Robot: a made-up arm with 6 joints.
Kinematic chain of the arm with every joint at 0, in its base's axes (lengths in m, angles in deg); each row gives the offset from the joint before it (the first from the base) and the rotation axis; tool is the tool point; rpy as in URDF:
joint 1: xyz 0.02 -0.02 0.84 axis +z
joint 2: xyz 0.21 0.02 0 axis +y
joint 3: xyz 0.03 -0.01 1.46 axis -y
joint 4: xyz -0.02 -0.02 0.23 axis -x
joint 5: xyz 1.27 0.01 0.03 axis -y
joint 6: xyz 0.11 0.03 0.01 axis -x
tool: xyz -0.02 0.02 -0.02 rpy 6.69 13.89 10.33
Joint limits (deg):
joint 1: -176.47..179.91
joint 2: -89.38..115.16
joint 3: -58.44..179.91
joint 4: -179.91..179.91
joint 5: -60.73..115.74
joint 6: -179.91..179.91
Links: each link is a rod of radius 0.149 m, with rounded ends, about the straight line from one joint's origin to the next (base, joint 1, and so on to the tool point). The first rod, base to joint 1, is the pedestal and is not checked.
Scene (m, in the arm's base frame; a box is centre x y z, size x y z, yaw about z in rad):
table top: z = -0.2
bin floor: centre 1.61 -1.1 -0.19 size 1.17 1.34 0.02 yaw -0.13
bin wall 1: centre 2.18 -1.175 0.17 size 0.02 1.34 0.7 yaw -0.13
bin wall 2: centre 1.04 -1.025 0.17 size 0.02 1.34 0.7 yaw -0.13
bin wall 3: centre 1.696 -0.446 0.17 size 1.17 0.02 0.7 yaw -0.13
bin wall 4: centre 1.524 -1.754 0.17 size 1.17 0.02 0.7 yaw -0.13
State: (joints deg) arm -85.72 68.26 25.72 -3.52 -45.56 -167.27
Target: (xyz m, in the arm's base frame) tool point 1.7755 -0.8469 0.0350
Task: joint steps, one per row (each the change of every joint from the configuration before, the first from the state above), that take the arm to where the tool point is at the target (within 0.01 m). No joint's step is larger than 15 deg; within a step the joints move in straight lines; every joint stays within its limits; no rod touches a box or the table.
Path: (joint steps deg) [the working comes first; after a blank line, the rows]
Joints at the target: -25.69 68.87 -14.93 -3.11 -49.46 -167.15
Straight joint move there: touches bin wall 4.

1: 5.76 -11.97 -1.74 -5.80 -5.06 10.56
2: 5.76 -11.97 -1.73 -5.80 -5.05 10.56
3: 5.76 -11.97 -1.74 -5.79 -5.06 10.56
4: 14.25 12.17 -11.81 5.93 3.76 -10.52
5: 14.25 12.18 -11.82 5.94 3.75 -10.52
6: 14.25 12.17 -11.81 5.93 3.76 -10.52

